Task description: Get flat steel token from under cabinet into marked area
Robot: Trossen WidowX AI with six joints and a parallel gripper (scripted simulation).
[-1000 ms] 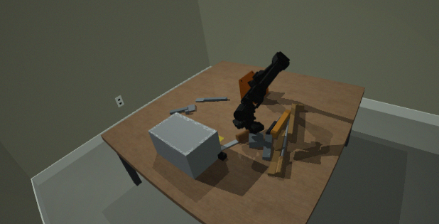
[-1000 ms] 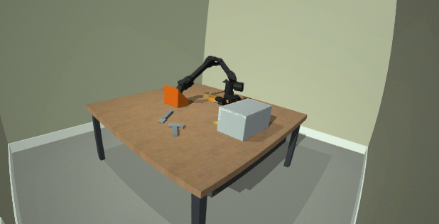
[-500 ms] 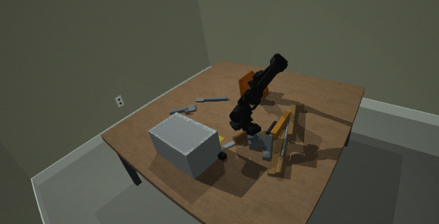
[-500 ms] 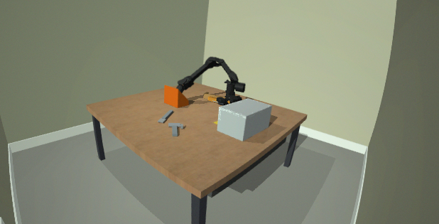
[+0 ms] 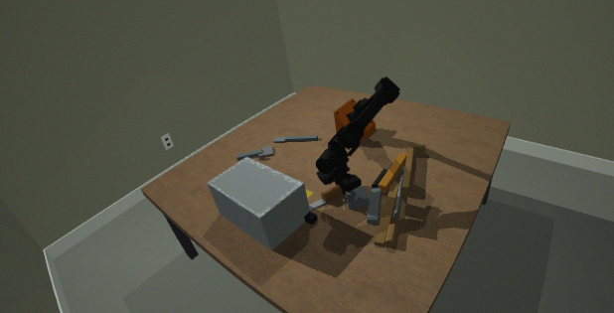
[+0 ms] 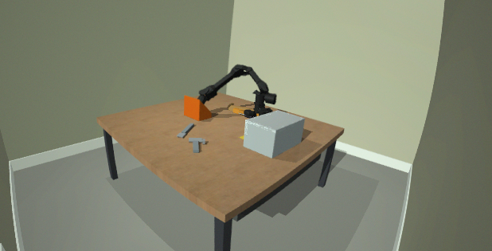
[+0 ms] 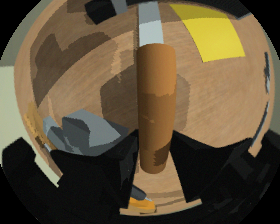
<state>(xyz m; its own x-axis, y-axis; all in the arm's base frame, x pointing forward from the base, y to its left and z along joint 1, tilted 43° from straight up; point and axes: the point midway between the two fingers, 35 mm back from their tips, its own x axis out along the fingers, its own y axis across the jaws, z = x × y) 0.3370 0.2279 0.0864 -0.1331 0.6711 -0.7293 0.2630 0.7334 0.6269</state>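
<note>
Right now the grey block is 80 mm to the left of my gripper tip and 10 mm above it. Round my gripper tip: wooden stick: 200 mm to the left, 20 mm behind; orange bar: 200 mm behind, 90 mm to the left, 10 mm above; grey t-piece: 500 mm to the right, 30 mm ahead.
</note>
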